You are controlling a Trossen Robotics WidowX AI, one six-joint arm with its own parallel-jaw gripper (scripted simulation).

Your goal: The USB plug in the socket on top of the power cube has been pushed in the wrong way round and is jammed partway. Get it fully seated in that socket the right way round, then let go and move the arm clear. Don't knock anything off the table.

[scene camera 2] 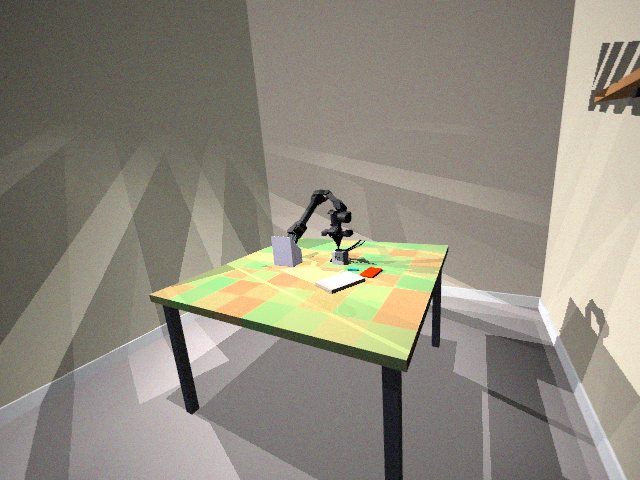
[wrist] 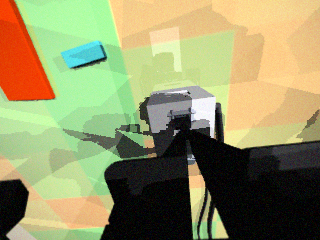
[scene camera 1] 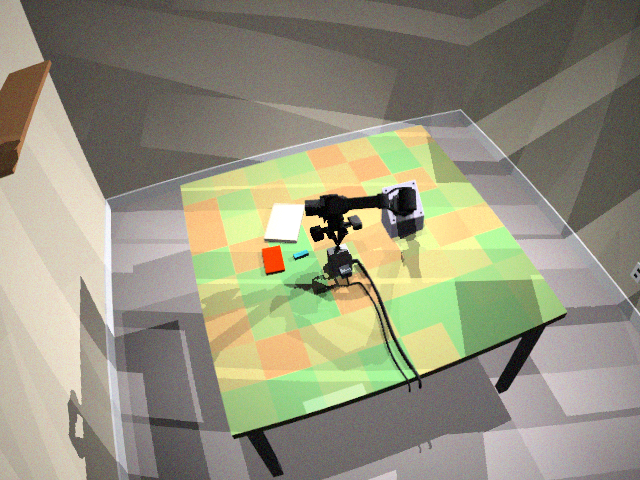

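Observation:
Gripper (scene camera 1: 337,244), also visible from the wrist, the gripper (wrist: 185,135). White pad (scene camera 1: 284,223) visible; in the wrist view the pad is out of frame. Cyan piece (wrist: 94,51) visible.

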